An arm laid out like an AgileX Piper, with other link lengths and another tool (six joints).
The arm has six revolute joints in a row. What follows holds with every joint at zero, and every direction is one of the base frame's.
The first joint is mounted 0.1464 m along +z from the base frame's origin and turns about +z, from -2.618 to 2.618 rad.
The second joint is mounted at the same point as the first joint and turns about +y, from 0 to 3.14 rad.
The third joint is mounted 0.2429 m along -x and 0.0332 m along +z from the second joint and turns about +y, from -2.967 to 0 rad.
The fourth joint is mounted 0.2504 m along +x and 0.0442 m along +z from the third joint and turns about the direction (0.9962, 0, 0.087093), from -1.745 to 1.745 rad.
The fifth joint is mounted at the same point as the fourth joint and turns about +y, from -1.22 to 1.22 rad.
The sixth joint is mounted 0.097 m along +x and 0.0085 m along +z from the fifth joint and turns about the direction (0.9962, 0, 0.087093), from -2.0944 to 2.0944 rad.
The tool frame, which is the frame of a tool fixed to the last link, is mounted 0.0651 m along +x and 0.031 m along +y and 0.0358 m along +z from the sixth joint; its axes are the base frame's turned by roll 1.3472, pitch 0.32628 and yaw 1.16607 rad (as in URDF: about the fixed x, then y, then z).
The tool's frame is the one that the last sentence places.
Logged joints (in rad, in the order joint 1, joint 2, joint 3, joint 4, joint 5, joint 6), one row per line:
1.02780 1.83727 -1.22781 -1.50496 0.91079 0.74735
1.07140 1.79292 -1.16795 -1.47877 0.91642 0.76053
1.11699 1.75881 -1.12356 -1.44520 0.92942 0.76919
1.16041 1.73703 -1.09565 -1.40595 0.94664 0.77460
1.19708 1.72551 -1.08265 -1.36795 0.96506 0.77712
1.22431 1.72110 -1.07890 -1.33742 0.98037 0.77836
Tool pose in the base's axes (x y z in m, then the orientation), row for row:
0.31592 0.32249 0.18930 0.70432 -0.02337 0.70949 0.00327
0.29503 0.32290 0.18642 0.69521 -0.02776 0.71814 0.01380
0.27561 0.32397 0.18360 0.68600 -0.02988 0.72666 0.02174
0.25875 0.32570 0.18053 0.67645 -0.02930 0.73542 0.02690
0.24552 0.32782 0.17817 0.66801 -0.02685 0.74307 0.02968
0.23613 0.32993 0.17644 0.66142 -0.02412 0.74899 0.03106
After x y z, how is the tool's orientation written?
As a quaternion, w x y z.
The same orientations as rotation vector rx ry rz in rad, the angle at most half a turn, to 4 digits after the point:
-0.0520 1.5778 0.0073
-0.0620 1.6027 0.0308
-0.0669 1.6275 0.0487
-0.0659 1.6533 0.0605
-0.0606 1.6761 0.0669
-0.0545 1.6938 0.0702

